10 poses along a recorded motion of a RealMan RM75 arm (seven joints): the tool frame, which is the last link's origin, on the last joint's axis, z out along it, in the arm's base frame.
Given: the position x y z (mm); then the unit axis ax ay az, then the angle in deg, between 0 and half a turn.
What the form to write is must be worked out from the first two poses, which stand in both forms.
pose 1, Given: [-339.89, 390.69, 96.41, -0.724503, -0.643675, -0.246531, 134.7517]
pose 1, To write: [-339.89, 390.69, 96.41, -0.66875, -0.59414, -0.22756, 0.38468]
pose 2, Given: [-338.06, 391.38, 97.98, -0.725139, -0.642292, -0.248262, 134.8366]
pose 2, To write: [-338.06, 391.38, 97.98, -0.66954, -0.59305, -0.22923, 0.38400]
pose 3, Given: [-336.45, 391.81, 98.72, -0.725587, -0.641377, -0.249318, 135.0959]
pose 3, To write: [-336.45, 391.81, 98.72, -0.67059, -0.59276, -0.23042, 0.38191]
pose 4, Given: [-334.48, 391.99, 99.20, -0.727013, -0.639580, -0.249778, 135.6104]
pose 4, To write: [-334.48, 391.99, 99.20, -0.67315, -0.59219, -0.23127, 0.37776]
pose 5, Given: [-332.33, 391.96, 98.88, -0.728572, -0.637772, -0.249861, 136.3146]
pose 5, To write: [-332.33, 391.96, 98.88, -0.67627, -0.59199, -0.23192, 0.37206]
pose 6, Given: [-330.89, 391.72, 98.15, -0.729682, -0.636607, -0.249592, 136.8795]
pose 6, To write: [-330.89, 391.72, 98.15, -0.67863, -0.59206, -0.23213, 0.36748]
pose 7, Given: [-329.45, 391.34, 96.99, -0.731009, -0.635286, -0.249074, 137.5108]
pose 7, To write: [-329.45, 391.34, 96.99, -0.68133, -0.59211, -0.23215, 0.36235]
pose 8, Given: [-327.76, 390.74, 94.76, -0.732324, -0.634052, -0.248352, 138.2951]
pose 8, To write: [-327.76, 390.74, 94.76, -0.68436, -0.59252, -0.23209, 0.35596]
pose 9, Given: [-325.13, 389.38, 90.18, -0.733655, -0.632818, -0.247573, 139.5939]
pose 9, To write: [-325.13, 389.38, 90.18, -0.68852, -0.59388, -0.23234, 0.34535]
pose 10, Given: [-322.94, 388.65, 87.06, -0.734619, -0.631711, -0.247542, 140.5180]
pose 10, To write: [-322.94, 388.65, 87.06, -0.69144, -0.59458, -0.23299, 0.33777]
